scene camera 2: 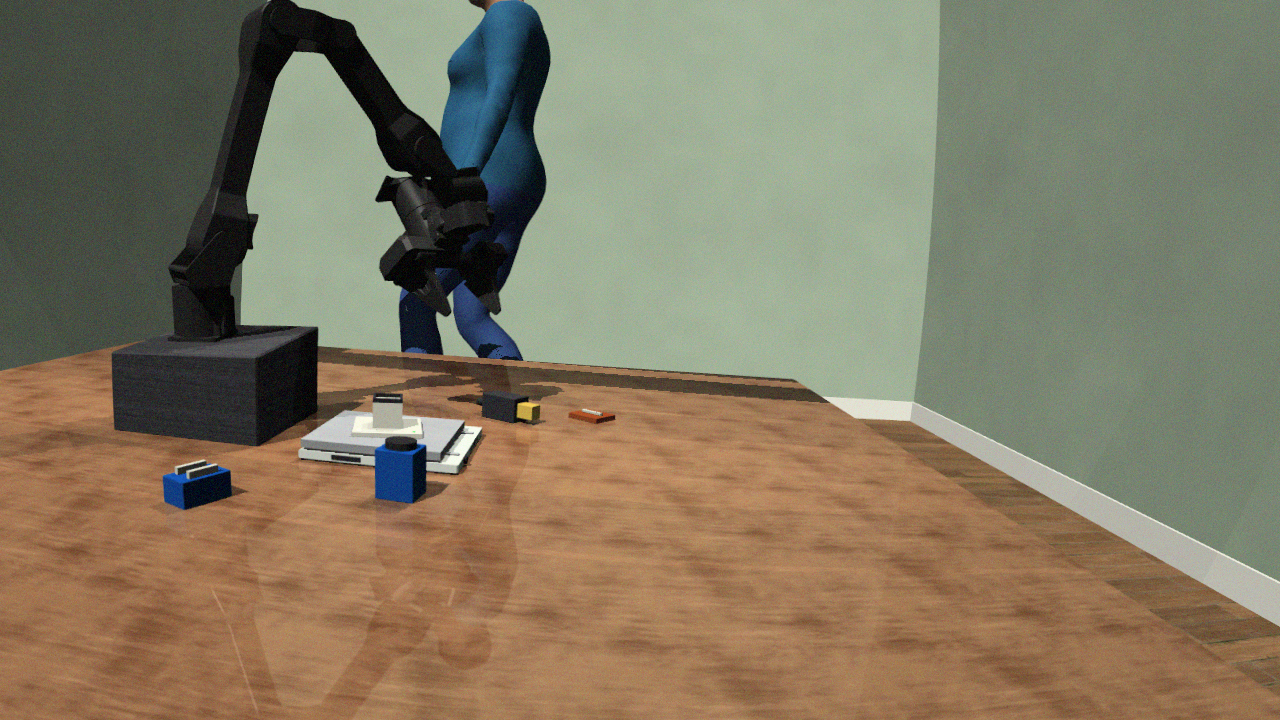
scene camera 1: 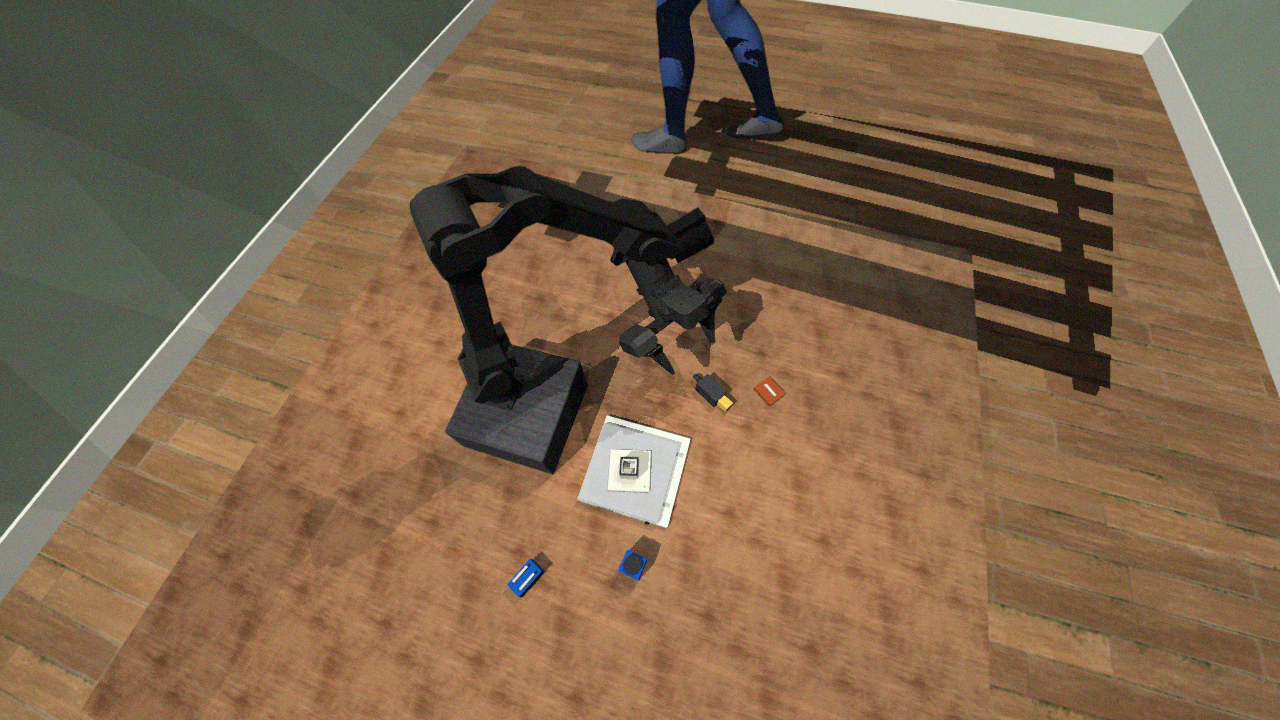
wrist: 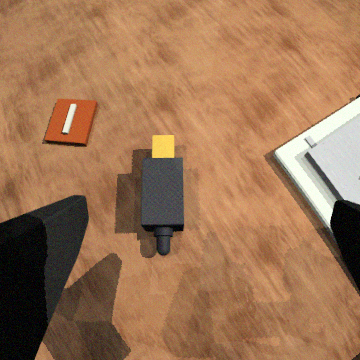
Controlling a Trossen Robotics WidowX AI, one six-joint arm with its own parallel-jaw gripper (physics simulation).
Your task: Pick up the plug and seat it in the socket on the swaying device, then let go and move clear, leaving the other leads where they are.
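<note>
The plug, a black block with a yellow tip, lies flat on the table. In the wrist view its yellow end points up the view and its short cable stub points down. My gripper is open and empty, above the table near the stub end of the plug. In the wrist view the plug shows between and ahead of the fingertips. The device, a grey and white slab, bears a raised square socket. The socket does not show in the wrist view.
An orange-red flat piece with a white bar lies near the plug. A blue block with two white bars and a blue block with a round black top stand before the device. A person stands behind.
</note>
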